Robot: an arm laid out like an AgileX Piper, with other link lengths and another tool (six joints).
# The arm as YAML. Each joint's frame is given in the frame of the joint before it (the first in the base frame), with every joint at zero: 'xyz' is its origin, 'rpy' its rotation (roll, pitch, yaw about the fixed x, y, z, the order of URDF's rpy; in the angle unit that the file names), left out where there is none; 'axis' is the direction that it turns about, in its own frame. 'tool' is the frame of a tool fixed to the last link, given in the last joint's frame.
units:
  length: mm
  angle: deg
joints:
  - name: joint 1
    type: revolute
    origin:
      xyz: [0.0, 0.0, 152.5]
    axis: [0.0, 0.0, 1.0]
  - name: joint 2
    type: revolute
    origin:
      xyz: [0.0, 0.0, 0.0]
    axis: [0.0, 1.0, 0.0]
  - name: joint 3
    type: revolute
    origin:
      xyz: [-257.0, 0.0, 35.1]
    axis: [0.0, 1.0, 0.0]
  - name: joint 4
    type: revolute
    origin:
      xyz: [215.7, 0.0, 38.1]
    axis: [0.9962, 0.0, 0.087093]
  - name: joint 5
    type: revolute
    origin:
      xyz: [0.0, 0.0, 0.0]
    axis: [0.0, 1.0, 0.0]
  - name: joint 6
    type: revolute
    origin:
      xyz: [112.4, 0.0, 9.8]
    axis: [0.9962, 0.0, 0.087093]
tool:
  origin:
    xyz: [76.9, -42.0, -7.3]
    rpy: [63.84, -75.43, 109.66]
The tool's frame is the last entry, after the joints.
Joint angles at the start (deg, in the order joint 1, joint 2, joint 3, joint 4, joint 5, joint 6):
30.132 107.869 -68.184 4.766 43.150 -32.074
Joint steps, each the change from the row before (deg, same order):
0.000 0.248 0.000 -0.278 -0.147 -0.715
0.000 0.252 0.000 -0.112 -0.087 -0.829
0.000 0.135 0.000 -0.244 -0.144 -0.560
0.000 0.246 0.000 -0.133 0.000 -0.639
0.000 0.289 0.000 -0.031 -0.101 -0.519
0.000 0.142 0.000 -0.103 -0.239 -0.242
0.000 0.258 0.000 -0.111 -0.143 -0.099
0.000 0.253 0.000 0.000 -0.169 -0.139
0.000 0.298 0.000 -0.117 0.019 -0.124
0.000 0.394 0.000 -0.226 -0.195 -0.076
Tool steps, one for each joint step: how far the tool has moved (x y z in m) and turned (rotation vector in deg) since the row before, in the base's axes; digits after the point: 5 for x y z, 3 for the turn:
0.00098 -0.00004 -0.00114 -0.365 -0.140 0.847
0.00063 0.00022 -0.00128 -0.293 -0.030 0.868
0.00093 0.00001 -0.00050 -0.260 -0.193 0.679
0.00030 -0.00003 -0.00135 -0.315 0.066 0.702
0.00033 0.00020 -0.00160 -0.198 0.074 0.520
0.00081 0.00022 -0.00058 -0.068 -0.164 0.284
0.00035 -0.00007 -0.00140 -0.155 0.038 0.155
0.00029 0.00017 -0.00140 -0.069 0.051 0.127
-0.00014 -0.00033 -0.00179 -0.258 0.211 0.192
0.00047 -0.00029 -0.00215 -0.273 0.068 0.201

